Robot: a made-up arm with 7 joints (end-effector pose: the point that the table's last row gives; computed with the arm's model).
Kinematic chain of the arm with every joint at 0, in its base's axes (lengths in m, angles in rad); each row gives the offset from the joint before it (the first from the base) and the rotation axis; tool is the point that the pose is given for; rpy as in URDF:
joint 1: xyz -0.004 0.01 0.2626 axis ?
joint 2: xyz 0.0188 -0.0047 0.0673 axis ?
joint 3: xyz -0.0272 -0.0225 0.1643 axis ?
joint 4: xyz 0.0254 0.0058 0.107 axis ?
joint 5: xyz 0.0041 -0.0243 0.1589 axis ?
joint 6: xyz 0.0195 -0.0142 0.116 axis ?
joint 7: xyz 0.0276 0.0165 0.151 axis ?
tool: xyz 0.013 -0.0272 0.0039 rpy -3.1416 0 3.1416
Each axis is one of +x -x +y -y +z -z.
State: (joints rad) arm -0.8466 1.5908 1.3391 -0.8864 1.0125 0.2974 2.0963
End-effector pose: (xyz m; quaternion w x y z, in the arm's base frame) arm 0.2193 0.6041 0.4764 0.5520 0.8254 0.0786 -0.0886
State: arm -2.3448 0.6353 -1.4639 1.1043 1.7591 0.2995 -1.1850
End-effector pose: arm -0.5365 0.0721 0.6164 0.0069 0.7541 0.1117 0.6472
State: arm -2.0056 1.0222 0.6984 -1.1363 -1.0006 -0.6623 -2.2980
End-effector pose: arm -0.2502 0.1038 0.8331 0.1729 -0.5266 -0.8075 -0.2017
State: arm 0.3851 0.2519 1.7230 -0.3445 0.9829 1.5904 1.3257
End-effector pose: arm -0.0456 0.0080 0.9148 0.3134 -0.7133 0.4305 -0.4556
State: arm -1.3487 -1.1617 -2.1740 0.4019 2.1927 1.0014 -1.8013
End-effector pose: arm -0.2424 -0.4445 0.6353 0.1725 -0.9681 0.1444 -0.1102
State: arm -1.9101 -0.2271 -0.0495 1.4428 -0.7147 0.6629 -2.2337
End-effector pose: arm -0.2023 0.2927 0.6318 0.7382 0.3123 0.5650 -0.1956
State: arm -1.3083 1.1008 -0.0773 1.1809 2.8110 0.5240 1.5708
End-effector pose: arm 0.1968 0.6086 0.2551 0.7320 0.6259 -0.0174 -0.2686
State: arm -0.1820 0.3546 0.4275 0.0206 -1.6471 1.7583 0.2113
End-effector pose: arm 0.2356 0.1433 0.7556 0.6315 0.4372 -0.4052 0.4959
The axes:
joint 1: -z
joint 2: +y
joint 3: -z
joint 4: +y
joint 5: -z
joint 6: +y
joint 7: -z

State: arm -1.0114 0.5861 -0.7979 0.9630 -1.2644 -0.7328 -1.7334
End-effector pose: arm 0.1185 0.5644 0.6320 0.1947 0.5832 0.4288 -0.6619
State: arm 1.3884 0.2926 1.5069 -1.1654 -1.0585 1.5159 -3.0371
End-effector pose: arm 0.2142 -0.2027 0.7141 0.0646 -0.1508 0.7592 0.6299
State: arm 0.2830 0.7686 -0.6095 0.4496 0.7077 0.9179 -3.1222
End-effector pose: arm 0.5806 -0.0869 0.5199 0.0204 0.5013 -0.1349 -0.8545
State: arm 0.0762 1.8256 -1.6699 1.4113 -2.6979 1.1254 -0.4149
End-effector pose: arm 0.5191 0.2284 0.3384 0.4955 -0.3668 -0.6753 0.4047
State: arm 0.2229 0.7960 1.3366 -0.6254 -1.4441 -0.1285 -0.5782
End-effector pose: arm 0.4693 0.0919 0.8085 0.3353 0.3397 -0.8694 0.1274
